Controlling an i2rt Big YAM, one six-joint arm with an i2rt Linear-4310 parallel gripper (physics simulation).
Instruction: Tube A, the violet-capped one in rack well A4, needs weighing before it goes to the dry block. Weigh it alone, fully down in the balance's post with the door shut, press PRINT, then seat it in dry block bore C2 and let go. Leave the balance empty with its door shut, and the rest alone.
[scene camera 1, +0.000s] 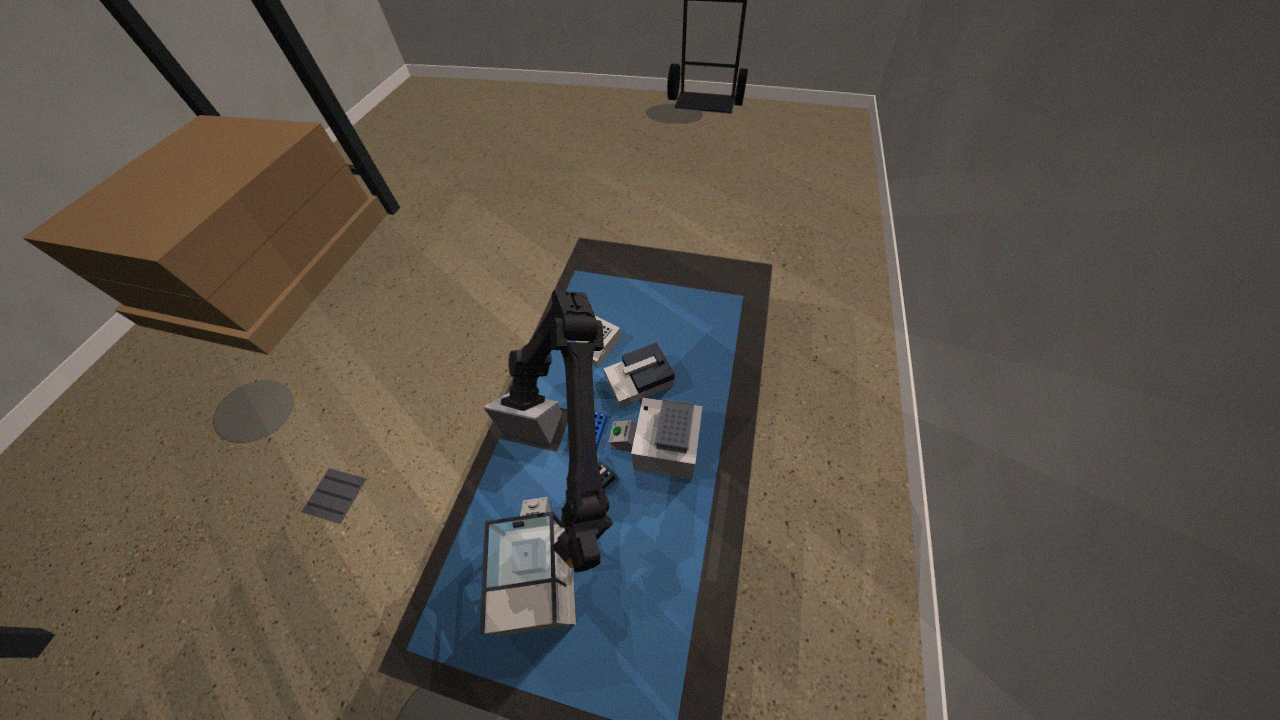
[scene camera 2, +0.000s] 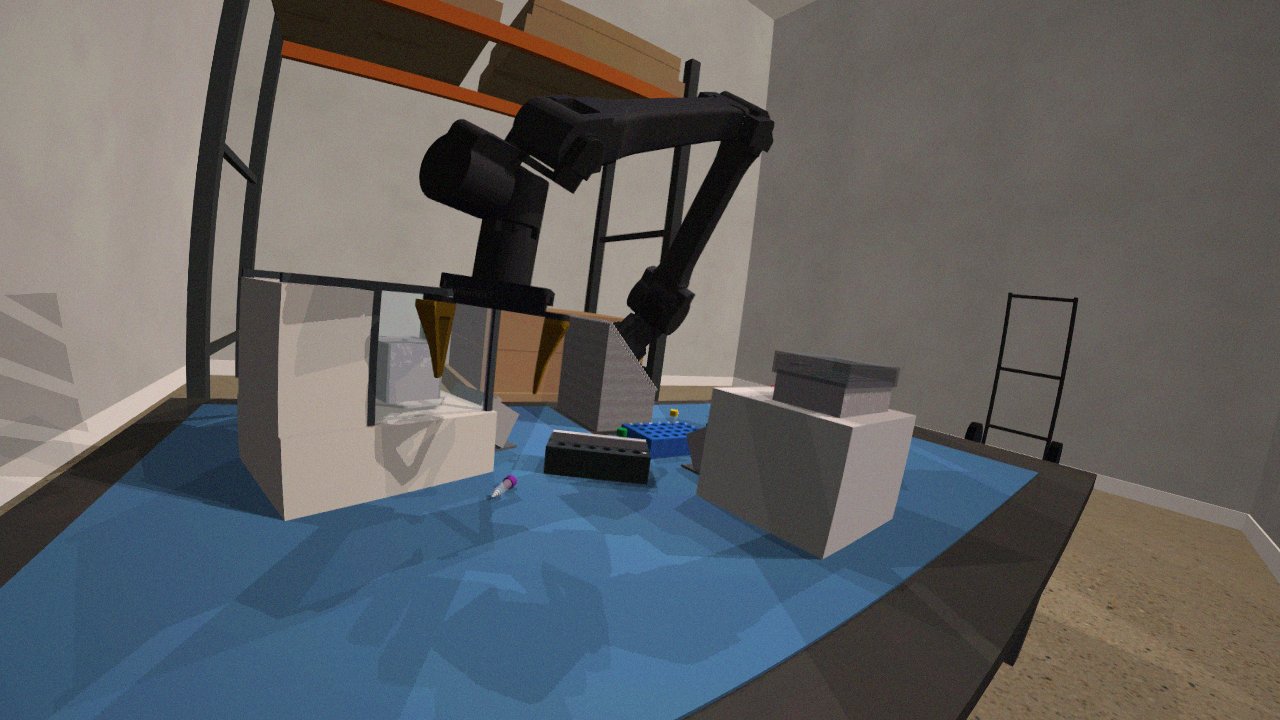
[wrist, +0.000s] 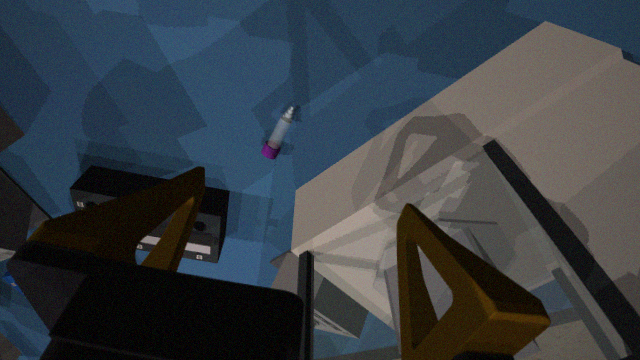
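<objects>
For the balance with glass box, (scene camera 2: 337, 402) and (wrist: 565, 132) are the same spot on it.
</objects>
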